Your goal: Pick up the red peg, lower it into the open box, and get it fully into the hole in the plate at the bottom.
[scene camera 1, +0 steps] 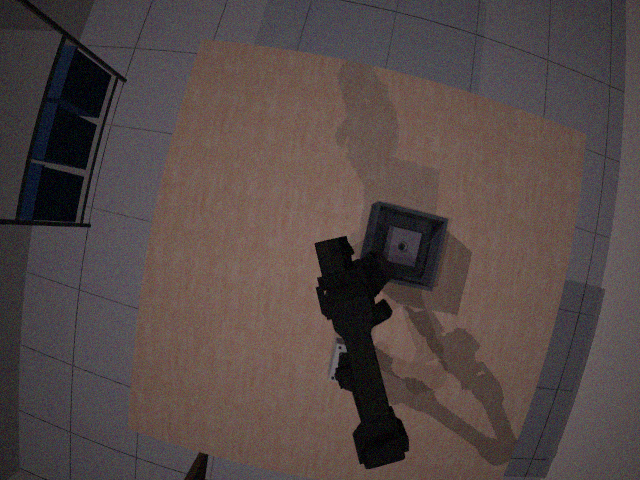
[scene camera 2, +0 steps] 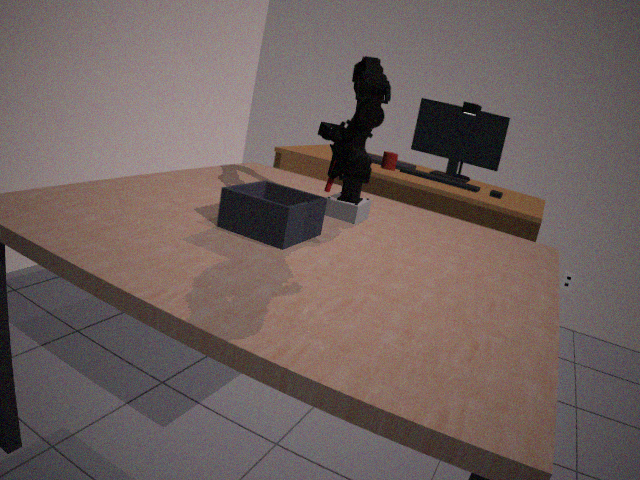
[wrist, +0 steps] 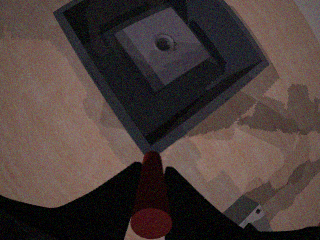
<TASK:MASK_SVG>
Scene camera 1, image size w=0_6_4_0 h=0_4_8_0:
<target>my gripper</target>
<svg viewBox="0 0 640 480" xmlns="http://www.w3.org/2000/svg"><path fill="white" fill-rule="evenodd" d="M385 299L375 304L376 307L373 309L375 319L372 327L392 316L393 311ZM370 251L361 260L354 260L353 266L354 269L363 268L375 298L384 288L384 285L394 277L396 268L385 257L381 256L378 251L375 253Z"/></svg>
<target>box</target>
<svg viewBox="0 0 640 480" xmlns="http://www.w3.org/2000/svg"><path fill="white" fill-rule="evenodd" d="M371 204L370 217L360 260L370 251L374 253L378 251L380 253L386 226L394 226L422 233L414 267L388 261L396 268L396 274L389 282L432 292L441 258L442 246L449 221L448 218L383 202Z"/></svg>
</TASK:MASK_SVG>
